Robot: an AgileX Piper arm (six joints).
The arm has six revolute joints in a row. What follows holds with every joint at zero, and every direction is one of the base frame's. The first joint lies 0.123 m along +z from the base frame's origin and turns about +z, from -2.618 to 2.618 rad. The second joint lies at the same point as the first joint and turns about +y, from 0 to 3.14 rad. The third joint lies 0.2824 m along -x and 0.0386 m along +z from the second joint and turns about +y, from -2.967 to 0 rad. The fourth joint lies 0.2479 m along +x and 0.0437 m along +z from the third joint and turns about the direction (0.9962, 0, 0.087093), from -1.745 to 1.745 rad. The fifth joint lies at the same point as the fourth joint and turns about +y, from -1.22 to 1.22 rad. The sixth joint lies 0.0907 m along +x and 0.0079 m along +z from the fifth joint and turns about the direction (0.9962, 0, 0.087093), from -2.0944 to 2.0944 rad. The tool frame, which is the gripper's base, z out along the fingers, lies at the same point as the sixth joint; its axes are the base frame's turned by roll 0, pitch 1.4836 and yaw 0 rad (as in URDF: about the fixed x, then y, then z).
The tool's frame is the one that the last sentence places.
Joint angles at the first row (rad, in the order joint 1, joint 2, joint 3, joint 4, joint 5, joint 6):
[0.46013 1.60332 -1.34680 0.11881 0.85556 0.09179]
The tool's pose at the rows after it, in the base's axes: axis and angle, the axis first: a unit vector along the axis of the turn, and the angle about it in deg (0 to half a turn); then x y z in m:
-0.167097 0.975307 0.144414 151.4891 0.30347 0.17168 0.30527
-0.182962 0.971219 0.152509 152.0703 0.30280 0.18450 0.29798
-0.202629 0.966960 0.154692 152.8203 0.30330 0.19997 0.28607
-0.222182 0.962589 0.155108 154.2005 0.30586 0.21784 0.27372
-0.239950 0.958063 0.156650 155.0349 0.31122 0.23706 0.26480
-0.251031 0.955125 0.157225 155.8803 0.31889 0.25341 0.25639
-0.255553 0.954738 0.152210 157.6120 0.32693 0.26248 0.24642
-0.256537 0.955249 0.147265 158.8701 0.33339 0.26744 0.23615
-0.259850 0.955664 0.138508 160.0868 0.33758 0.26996 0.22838
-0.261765 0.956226 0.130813 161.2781 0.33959 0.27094 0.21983
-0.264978 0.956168 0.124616 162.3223 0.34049 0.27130 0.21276
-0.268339 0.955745 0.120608 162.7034 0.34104 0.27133 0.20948
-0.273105 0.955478 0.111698 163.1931 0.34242 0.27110 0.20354
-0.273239 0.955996 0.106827 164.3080 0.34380 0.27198 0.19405
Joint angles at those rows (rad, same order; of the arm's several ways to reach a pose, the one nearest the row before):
[0.48665 1.60885 -1.34682 0.14590 0.83607 0.08052]
[0.51687 1.63282 -1.34680 0.16308 0.81561 0.06647]
[0.55324 1.67085 -1.34815 0.16758 0.78815 0.05514]
[0.58989 1.72537 -1.37296 0.17096 0.77892 0.04675]
[0.62288 1.78848 -1.42493 0.17255 0.77847 0.04103]
[0.64404 1.85370 -1.48652 0.17414 0.78691 0.03865]
[0.64916 1.91124 -1.53780 0.17413 0.81235 0.03657]
[0.64917 1.95444 -1.56718 0.17306 0.82272 0.03546]
[0.64916 1.98515 -1.58893 0.16258 0.83994 0.03544]
[0.64917 2.00705 -1.59350 0.15496 0.84758 0.03546]
[0.64916 2.02273 -1.59348 0.15037 0.85363 0.03105]
[0.64916 2.03003 -1.59352 0.14555 0.85570 0.02652]
[0.64915 2.04325 -1.59351 0.13056 0.85681 0.02429]
[0.64917 2.06489 -1.59348 0.12853 0.85679 0.02431]

